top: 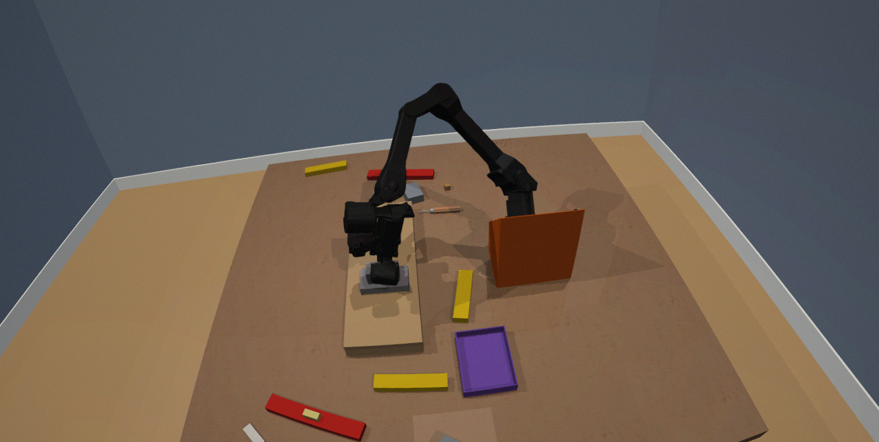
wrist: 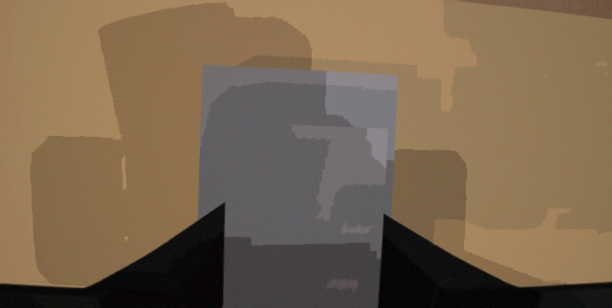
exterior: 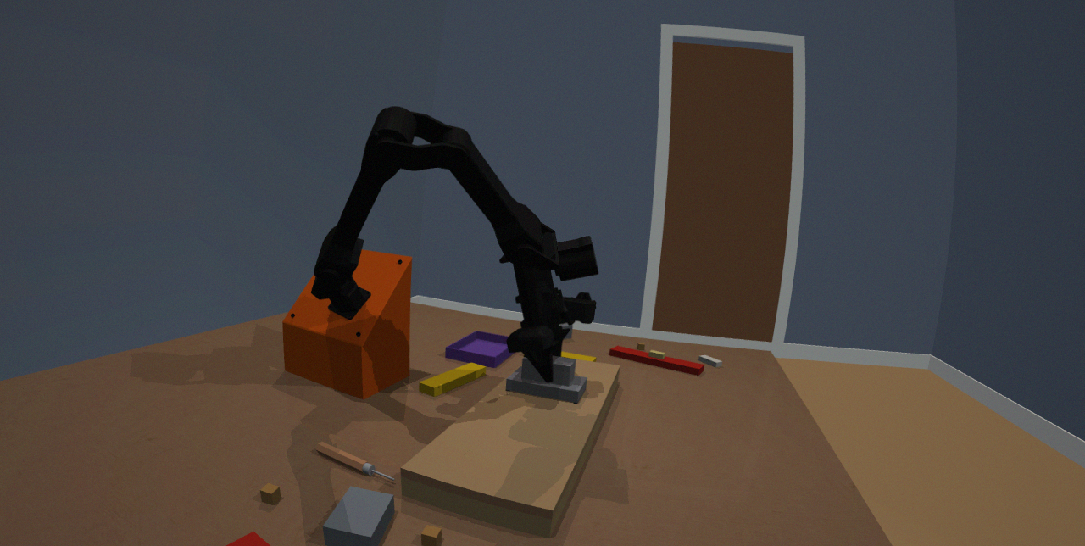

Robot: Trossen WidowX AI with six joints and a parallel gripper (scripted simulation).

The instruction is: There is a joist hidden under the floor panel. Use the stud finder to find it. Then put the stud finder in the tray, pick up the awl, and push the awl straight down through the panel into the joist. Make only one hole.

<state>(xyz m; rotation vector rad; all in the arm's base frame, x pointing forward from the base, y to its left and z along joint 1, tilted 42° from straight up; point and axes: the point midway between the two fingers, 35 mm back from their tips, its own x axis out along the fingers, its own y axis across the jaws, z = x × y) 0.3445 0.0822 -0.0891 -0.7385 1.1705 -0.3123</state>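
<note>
My gripper tip is now 260 mm past the purple tray, 210 mm to the right of it and 50 mm above it. Also, from my gripper tip: awl (330 mm to the right, 110 mm behind, 60 mm below); grey stud finder (20 mm behind, 20 mm above); grey block (410 mm to the right, 50 mm below, 30 mm behind).
</note>
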